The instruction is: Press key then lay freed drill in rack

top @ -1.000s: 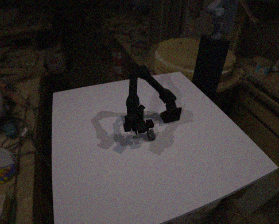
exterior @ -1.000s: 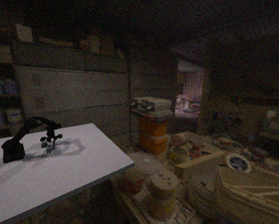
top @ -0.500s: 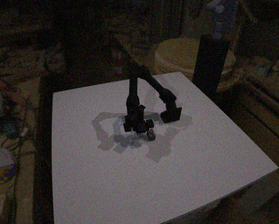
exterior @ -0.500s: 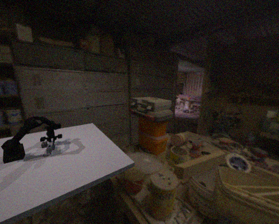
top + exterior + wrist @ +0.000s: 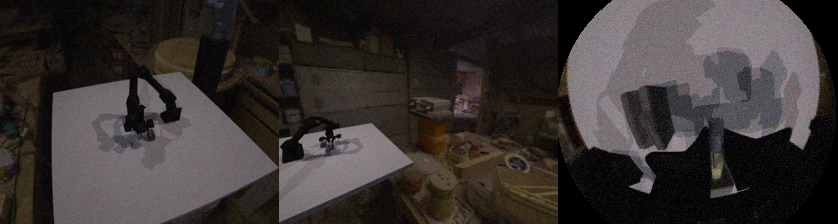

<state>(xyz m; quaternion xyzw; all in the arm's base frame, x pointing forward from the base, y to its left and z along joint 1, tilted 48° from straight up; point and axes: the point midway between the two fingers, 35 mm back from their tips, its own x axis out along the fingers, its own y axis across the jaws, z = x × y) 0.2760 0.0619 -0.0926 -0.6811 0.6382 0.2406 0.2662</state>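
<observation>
Right now the slotted rack is 7 cm behind my gripper tip, 3 cm to the left of it and 1 cm above it. Round my gripper tip: thin dark drill 17 cm to the right, 4 cm above.
</observation>
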